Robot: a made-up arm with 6 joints. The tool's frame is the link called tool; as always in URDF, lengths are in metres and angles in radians. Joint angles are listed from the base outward.
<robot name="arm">
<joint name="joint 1" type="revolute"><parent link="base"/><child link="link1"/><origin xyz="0 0 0.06" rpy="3.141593 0 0"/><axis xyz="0 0 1"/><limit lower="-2.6" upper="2.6"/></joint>
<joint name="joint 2" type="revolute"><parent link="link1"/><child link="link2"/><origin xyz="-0.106 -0.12 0.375" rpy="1.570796 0 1.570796"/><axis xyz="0 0 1"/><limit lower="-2.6" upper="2.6"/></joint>
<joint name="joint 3" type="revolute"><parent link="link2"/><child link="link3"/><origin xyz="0.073 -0.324 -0.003" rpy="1.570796 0 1.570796"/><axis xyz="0 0 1"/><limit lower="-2.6" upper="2.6"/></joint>
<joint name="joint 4" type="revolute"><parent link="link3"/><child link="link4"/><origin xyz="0.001 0.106 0.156" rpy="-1.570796 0 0"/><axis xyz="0 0 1"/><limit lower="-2.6" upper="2.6"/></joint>
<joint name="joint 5" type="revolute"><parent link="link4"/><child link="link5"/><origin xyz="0.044 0.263 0.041" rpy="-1.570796 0 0"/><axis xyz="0 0 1"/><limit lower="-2.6" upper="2.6"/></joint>
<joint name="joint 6" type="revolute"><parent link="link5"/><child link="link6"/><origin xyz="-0.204 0.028 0.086" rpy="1.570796 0 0"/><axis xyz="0 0 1"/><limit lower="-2.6" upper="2.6"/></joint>
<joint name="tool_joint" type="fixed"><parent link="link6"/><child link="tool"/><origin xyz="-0.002 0.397 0.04" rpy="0 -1.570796 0"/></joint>
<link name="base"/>
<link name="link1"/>
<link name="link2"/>
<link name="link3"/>
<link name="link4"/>
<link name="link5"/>
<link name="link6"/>
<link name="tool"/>
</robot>
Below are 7 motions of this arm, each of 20 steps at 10 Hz.
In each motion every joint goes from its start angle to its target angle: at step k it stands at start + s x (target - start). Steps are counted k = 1, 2, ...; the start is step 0. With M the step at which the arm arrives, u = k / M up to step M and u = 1 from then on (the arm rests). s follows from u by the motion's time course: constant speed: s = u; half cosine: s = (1 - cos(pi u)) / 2; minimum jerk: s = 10 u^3 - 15 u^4 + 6 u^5.
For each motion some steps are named. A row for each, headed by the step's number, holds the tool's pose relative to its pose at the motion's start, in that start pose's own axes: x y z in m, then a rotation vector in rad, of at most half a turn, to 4 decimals.
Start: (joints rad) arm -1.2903 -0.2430 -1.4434 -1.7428 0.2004 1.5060
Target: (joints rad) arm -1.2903 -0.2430 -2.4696 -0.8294 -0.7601 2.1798
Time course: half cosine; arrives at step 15
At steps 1, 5, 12, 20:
1: -0.0121 0.0030 0.0056 0.0150 0.0120 0.0131
5: -0.2273 0.0159 0.1767 0.3728 0.2808 0.2482
12: -0.2435 -0.2855 0.6389 1.5327 0.8951 0.3683
20: -0.2067 -0.3437 0.6601 1.7084 0.9426 0.3244

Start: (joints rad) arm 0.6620 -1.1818 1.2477 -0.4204 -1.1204 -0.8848
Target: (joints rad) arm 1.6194 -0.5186 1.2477 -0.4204 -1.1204 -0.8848
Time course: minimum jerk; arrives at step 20
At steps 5, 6, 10, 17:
5: -0.0626 0.0248 -0.0380 -0.0382 0.0722 0.0886
6: -0.1009 0.0358 -0.0591 -0.0625 0.1118 0.1402
10: -0.3373 0.0450 -0.1643 -0.2290 0.3049 0.4377
17: -0.6557 -0.1045 -0.2670 -0.5364 0.4715 0.8627

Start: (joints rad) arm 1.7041 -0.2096 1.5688 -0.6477 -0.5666 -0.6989
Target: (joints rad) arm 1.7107 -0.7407 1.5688 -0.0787 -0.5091 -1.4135
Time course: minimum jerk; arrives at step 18
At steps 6, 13, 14, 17, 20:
6: 0.0311 -0.0305 0.0581 -0.0008 -0.0467 -0.0230
13: 0.0718 -0.1506 0.2140 0.0127 -0.1690 -0.0458
14: 0.0721 -0.1622 0.2250 0.0143 -0.1795 -0.0439
17: 0.0720 -0.1770 0.2383 0.0164 -0.1931 -0.0406
20: 0.0720 -0.1773 0.2385 0.0164 -0.1934 -0.0405

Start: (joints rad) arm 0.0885 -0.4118 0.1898 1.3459 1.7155 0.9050
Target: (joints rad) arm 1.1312 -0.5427 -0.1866 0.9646 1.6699 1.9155
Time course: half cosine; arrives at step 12
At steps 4, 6, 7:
4: -0.0611 -0.0275 0.3341 0.5281 -0.1996 0.0909
6: -0.1815 -0.1954 0.6052 1.0689 -0.3482 0.2268
7: -0.2477 -0.3260 0.6992 1.3517 -0.4031 0.3124

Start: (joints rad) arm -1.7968 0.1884 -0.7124 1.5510 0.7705 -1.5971
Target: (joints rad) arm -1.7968 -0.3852 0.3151 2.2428 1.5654 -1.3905
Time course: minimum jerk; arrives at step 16
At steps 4, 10, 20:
4: -0.0369 0.0354 0.0233 -0.0393 -0.0921 0.0461
10: -0.2446 0.2704 -0.0053 -0.4746 -0.4057 0.5949
20: -0.3079 0.3215 -0.0680 -0.7186 -0.3605 0.9510

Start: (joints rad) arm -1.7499 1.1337 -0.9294 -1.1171 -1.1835 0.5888
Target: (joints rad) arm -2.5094 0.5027 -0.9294 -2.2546 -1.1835 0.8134
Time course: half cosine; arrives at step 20
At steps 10, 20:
10: -0.3696 -0.2137 0.2510 0.0329 0.7234 0.6643
20: -0.3166 -0.7044 0.6502 0.0456 1.3702 1.4474

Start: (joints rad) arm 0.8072 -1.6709 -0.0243 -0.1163 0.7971 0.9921
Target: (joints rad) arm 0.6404 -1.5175 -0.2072 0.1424 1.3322 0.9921
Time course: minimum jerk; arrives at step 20
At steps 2, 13, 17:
2: 0.0011 -0.0004 0.0016 0.0025 0.0047 -0.0026
13: 0.0964 -0.0609 0.0720 0.1659 0.4551 -0.2020
17: 0.1174 -0.0814 0.0671 0.1877 0.5901 -0.2467

